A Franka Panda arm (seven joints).
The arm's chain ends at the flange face. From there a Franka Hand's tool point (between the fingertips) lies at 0.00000 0.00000 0.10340 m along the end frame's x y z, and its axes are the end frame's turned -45 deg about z.
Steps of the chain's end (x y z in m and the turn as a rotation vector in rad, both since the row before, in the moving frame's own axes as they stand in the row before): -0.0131 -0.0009 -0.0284 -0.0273 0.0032 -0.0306; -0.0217 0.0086 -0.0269 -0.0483 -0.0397 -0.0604; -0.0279 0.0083 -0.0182 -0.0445 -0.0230 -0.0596; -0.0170 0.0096 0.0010 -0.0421 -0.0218 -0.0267; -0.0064 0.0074 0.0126 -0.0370 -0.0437 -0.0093; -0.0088 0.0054 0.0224 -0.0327 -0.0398 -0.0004; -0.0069 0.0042 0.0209 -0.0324 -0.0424 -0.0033; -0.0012 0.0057 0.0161 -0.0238 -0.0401 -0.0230
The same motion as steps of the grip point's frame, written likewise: -0.0104 -0.0076 -0.0284 -0.0216 -0.0170 -0.0306; -0.0278 -0.0084 -0.0271 -0.0061 -0.0622 -0.0604; -0.0305 -0.0121 -0.0183 -0.0152 -0.0477 -0.0596; -0.0235 -0.0037 0.0009 -0.0144 -0.0452 -0.0267; -0.0157 0.0002 0.0124 0.0047 -0.0571 -0.0093; -0.0153 -0.0029 0.0223 0.0050 -0.0513 -0.0004; -0.0133 -0.0026 0.0208 0.0071 -0.0529 -0.0033; -0.0096 0.0020 0.0160 0.0115 -0.0452 -0.0230
